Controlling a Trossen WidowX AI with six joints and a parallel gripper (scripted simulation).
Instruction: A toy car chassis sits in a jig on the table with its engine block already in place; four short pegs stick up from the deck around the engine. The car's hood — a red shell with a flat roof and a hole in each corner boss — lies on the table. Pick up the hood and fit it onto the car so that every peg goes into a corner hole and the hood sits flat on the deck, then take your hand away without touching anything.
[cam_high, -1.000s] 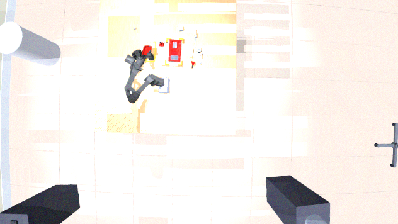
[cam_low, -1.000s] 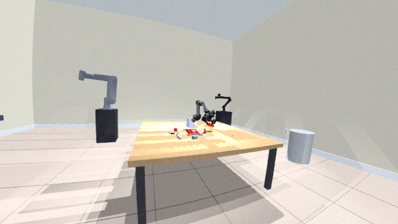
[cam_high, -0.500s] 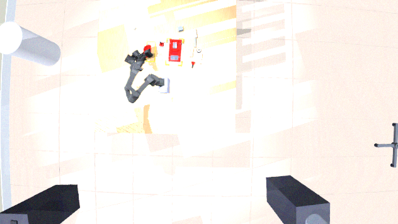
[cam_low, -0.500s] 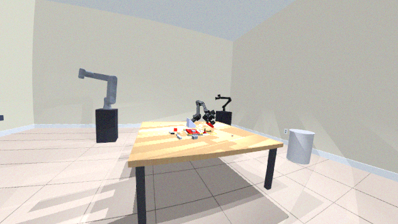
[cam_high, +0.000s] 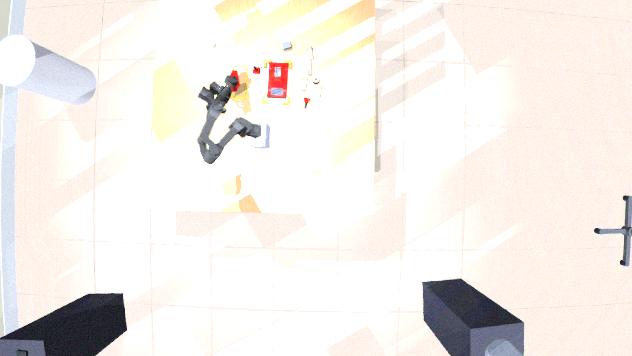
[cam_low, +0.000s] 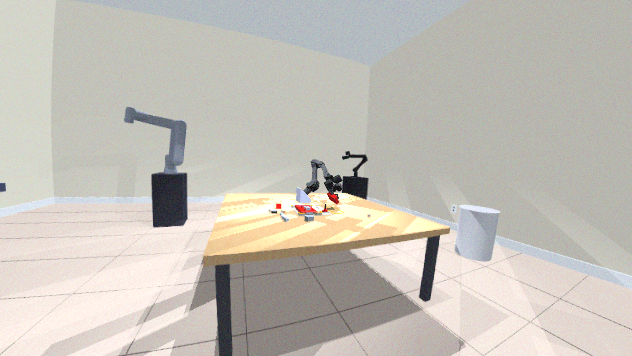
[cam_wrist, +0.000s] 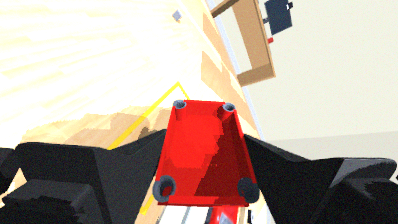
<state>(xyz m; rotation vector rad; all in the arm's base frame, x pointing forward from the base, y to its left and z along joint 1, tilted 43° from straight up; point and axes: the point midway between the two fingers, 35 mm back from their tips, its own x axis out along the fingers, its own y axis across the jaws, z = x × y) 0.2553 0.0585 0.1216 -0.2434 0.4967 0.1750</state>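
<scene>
The red hood is 1 cm behind my gripper tip and 1 cm to the right of it. From my gripper tip the other things lie so: black wheel 45 cm to the right, 8 cm below; then grey engine block 5 cm ahead, 23 cm to the right, 6 cm below.
</scene>
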